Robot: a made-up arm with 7 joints. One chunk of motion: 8 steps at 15 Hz.
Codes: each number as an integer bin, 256 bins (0 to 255) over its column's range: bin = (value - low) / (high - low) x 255, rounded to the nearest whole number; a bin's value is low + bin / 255 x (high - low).
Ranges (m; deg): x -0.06..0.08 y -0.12..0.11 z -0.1..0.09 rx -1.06..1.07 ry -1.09..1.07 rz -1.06..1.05
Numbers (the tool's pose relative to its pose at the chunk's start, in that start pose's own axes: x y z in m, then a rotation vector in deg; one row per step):
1: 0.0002 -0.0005 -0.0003 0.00 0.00 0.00
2: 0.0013 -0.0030 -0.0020 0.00 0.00 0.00
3: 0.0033 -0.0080 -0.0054 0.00 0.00 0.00
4: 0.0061 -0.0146 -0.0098 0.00 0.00 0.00
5: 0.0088 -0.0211 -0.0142 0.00 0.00 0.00
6: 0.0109 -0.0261 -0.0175 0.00 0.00 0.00
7: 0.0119 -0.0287 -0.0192 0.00 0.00 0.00
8: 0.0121 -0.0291 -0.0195 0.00 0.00 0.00
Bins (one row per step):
1: 110 132 134 127 129 128
2: 112 130 132 127 129 128
3: 115 124 127 127 129 128
4: 120 117 121 127 129 128
5: 125 110 115 127 129 128
6: 129 104 111 127 129 128
7: 131 101 108 127 129 128
8: 131 101 108 127 129 128

